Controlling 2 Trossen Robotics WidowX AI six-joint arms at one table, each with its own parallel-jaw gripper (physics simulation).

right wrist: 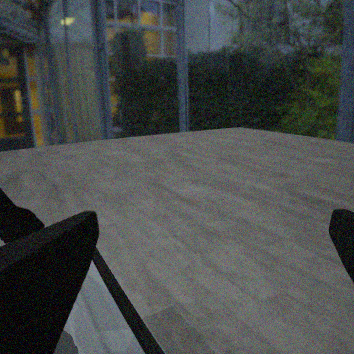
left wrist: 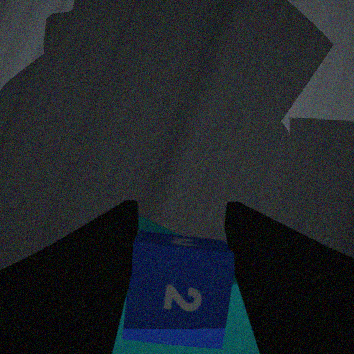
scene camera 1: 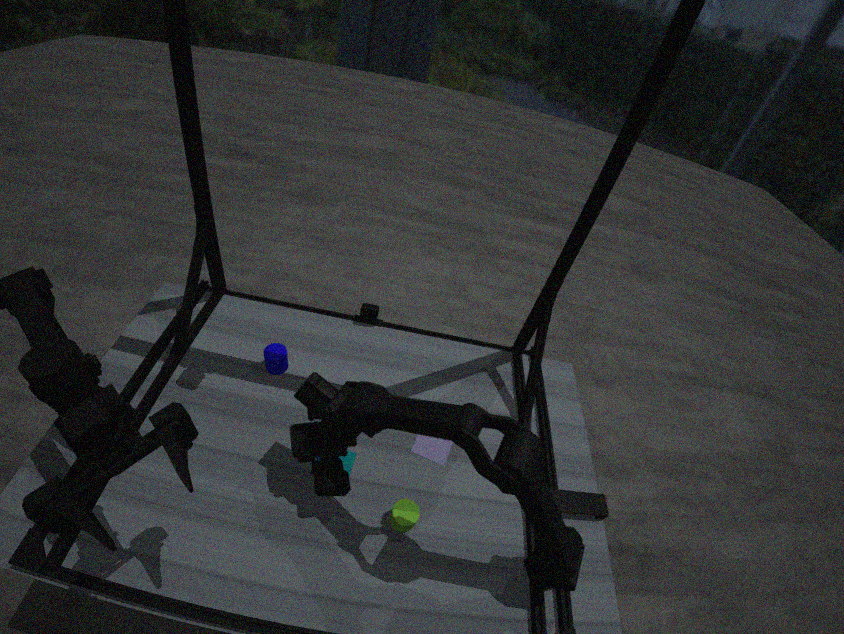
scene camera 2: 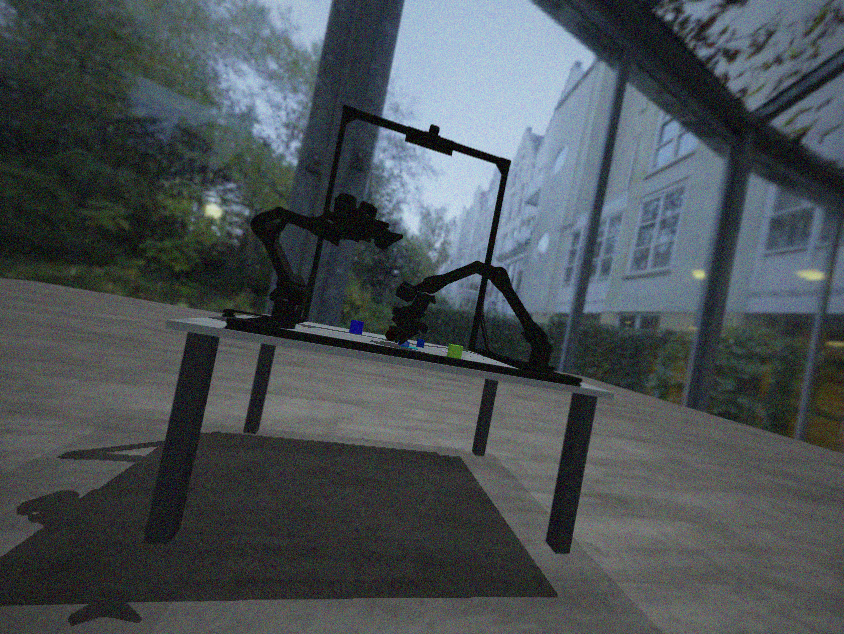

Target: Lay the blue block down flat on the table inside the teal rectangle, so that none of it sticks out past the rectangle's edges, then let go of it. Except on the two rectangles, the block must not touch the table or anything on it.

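Places are measured from the left arm's base along level axes (x ahead, y left, z up), in metres.
Pixels of known places: left gripper, fingertip midpoint: (left wrist: 181,212) (scene camera 1: 312,465) (scene camera 2: 397,343); right gripper, fingertip midpoint: (right wrist: 214,222) (scene camera 1: 153,519) (scene camera 2: 396,231); left arm's base at its link origin: (scene camera 1: 546,570) (scene camera 2: 537,368); right arm's base at its link origin: (scene camera 2: 281,321).
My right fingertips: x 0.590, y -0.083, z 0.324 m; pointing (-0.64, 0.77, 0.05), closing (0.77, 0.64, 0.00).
For each thing: its top centre in the pictures, then the offset to it from my right fingertips. "spot": a spot on its surface instead.
- blue block at its top centre: (left wrist: 178,297) 0.191 m back, 0.198 m right, 0.322 m down
- teal rectangle at a spot on its surface: (left wrist: 239,333) spot: 0.215 m back, 0.225 m right, 0.342 m down
- lilac rectangle at a spot on its surface: (scene camera 1: 432,449) spot: 0.427 m back, 0.212 m right, 0.342 m down
- blue cylinder at its top centre: (scene camera 1: 275,351) (scene camera 2: 357,321) 0.087 m back, 0.462 m right, 0.289 m down
- green cylinder at its top centre: (scene camera 1: 406,512) (scene camera 2: 456,345) 0.334 m back, 0.070 m right, 0.299 m down
In the left wrist view my left gripper (left wrist: 181,212) is shut on the blue block (left wrist: 177,288), which carries a grey "2" on its upper face. The block sits right over the teal rectangle (left wrist: 239,333) (scene camera 1: 348,461). Teal shows past its far left corner and along its right and near sides. I cannot tell whether the block touches the table. In scene camera 1 the left gripper (scene camera 1: 330,479) (scene camera 2: 406,336) points down at the table's middle and hides the block. My right gripper (scene camera 1: 182,462) (scene camera 2: 388,239) (right wrist: 214,222) is open and empty, held high at the left.
A lilac rectangle (scene camera 1: 432,449) lies right of the teal one. A blue cylinder (scene camera 1: 275,359) (scene camera 2: 357,326) stands at the back left. A green cylinder (scene camera 1: 405,513) (scene camera 2: 455,351) stands in front of the left gripper. Black frame posts (scene camera 1: 539,327) rise at the table's edges.
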